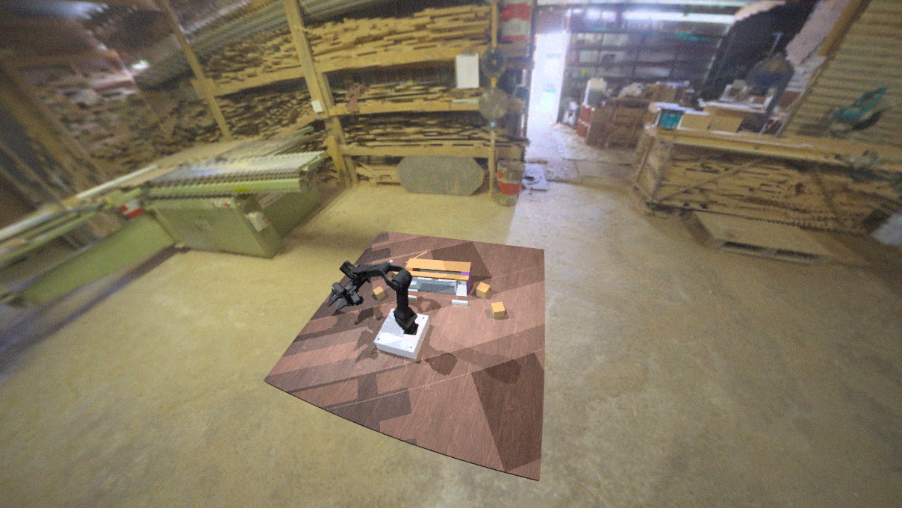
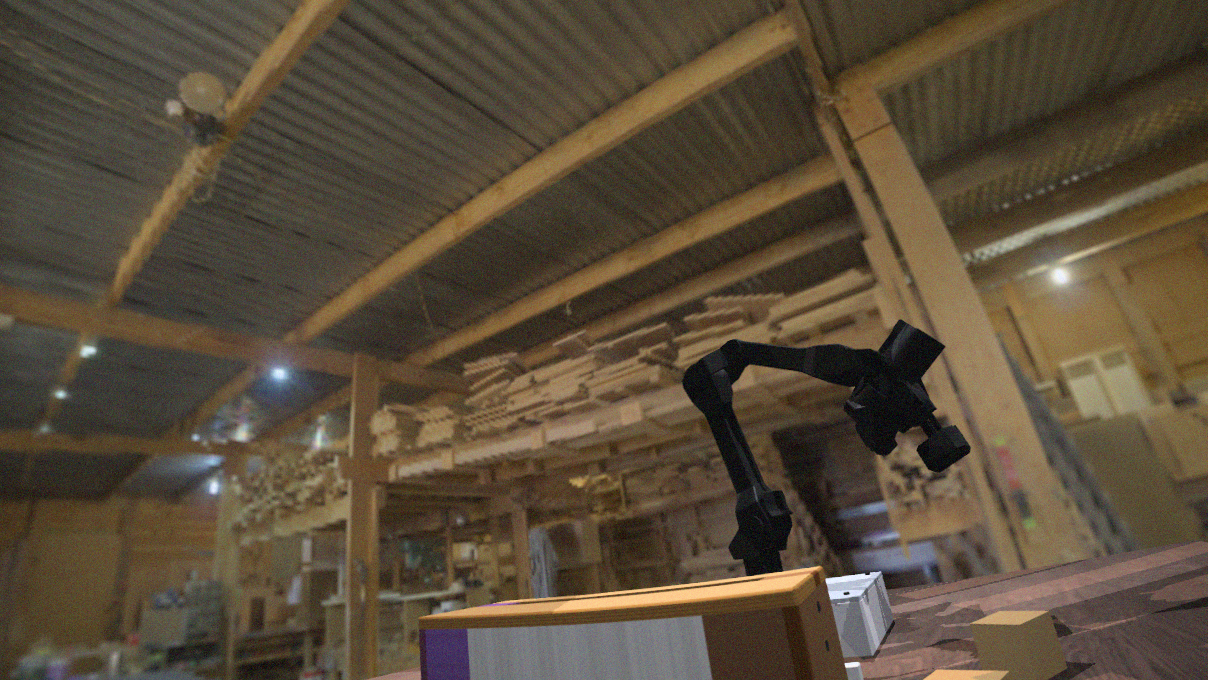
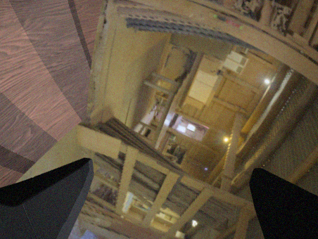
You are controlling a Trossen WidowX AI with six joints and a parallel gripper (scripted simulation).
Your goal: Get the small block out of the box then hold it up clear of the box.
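The box is 410 mm ahead of my gripper tip, 380 mm to the right of it and 220 mm below it. From my gripper tip the other things lie so: tan block 430 mm ahead, 380 mm to the right, 200 mm below.
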